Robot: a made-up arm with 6 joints. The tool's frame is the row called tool.
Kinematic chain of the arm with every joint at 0, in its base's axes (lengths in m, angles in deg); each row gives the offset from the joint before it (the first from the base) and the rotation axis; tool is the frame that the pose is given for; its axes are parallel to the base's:
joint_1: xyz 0 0 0.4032 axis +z
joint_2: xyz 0 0 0 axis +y
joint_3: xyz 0 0 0.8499 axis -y
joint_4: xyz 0 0 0 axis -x
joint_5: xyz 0.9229 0 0 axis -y
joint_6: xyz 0 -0.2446 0 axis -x
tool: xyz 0 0 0
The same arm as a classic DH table. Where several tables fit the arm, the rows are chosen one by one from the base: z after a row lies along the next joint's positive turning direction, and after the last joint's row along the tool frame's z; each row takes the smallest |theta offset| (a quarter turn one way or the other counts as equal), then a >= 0, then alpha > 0; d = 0 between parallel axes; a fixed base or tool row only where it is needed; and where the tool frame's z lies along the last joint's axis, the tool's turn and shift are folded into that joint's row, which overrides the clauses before.
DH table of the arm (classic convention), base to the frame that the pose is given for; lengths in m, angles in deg. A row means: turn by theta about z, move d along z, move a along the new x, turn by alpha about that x. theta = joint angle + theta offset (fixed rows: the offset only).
joint_1: d 0.4032; theta offset 0; a 0; alpha -90
joint_2: d 0; theta offset -90; a 0.8499; alpha 180
joint_3: d 0; theta offset 0; a 0; alpha -90
joint_4: d -0.9229; theta offset 0; a 0; alpha 90
joint_5: d 0.2446; theta offset 0; a 0; alpha -90
joint_6: d 0; theta offset 90; a 0; alpha 90
tool (fixed): d 0; theta offset -90; a 0; alpha 0

